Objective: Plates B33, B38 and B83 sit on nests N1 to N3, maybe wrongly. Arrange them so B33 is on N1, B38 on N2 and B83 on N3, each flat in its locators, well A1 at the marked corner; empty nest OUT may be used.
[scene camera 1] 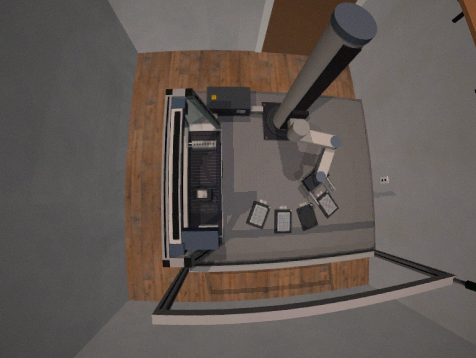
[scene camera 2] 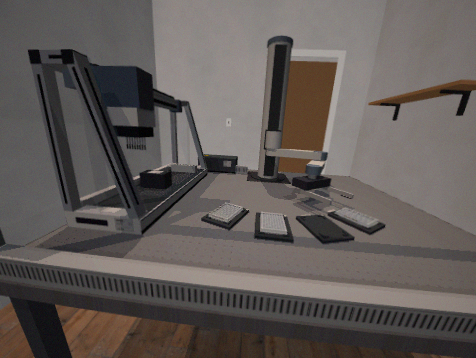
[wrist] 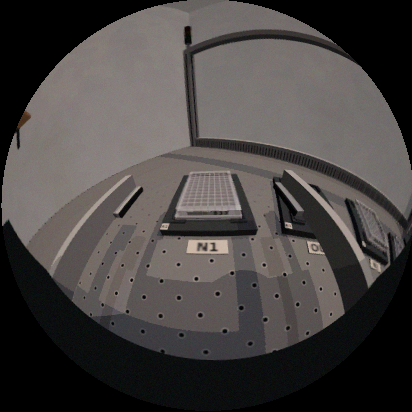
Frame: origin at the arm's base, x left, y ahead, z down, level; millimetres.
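Where they show: gripper, fingertip midpoint: (scene camera 1: 326,197) (scene camera 2: 342,199) (wrist: 204,177); arm's base, origin of the base link: (scene camera 1: 282,121) (scene camera 2: 267,178).
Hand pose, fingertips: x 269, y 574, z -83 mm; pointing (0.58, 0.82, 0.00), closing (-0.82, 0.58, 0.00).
Note:
Each offset is from my fingertips to the top centre of the thing. "*": to the spot under its first point.
My gripper (scene camera 1: 325,196) (scene camera 2: 341,198) (wrist: 204,177) is open and empty, low over the table at the arm side of nest N1 @(dz +54, dx +38, dy +53 mm) (wrist: 207,231). In the wrist view its fingers stand left and right of the pale plate @(dz +44, dx +38, dy +53 mm) (scene camera 1: 328,204) (scene camera 2: 356,217) (wrist: 209,194) on N1, which appears flat. N1's A1 mark is at the near left corner. Nest OUT @(dz +52, dx -122, dy +136 mm) (scene camera 1: 307,217) (scene camera 2: 325,229) (wrist: 299,230) is beside N1, dark and without a plate. Two more nests hold a middle plate @(dz +44, dx -305, dy +156 mm) (scene camera 1: 283,221) (scene camera 2: 273,223) (wrist: 370,220) and a far-left plate @(dz +44, dx -478, dy +104 mm) (scene camera 1: 258,214) (scene camera 2: 227,212). Plate names and plate A1 corners are unreadable.
A framed deck machine (scene camera 1: 175,175) (scene camera 2: 105,155) stands along the left side. A dark box @(* dz -45, dx -671, dy -663 mm) (scene camera 1: 228,101) (scene camera 2: 220,163) stands at the back, beside the arm column (scene camera 1: 320,65) (scene camera 2: 277,110). A raised framed panel (scene camera 1: 300,306) (wrist: 191,100) borders the front side.

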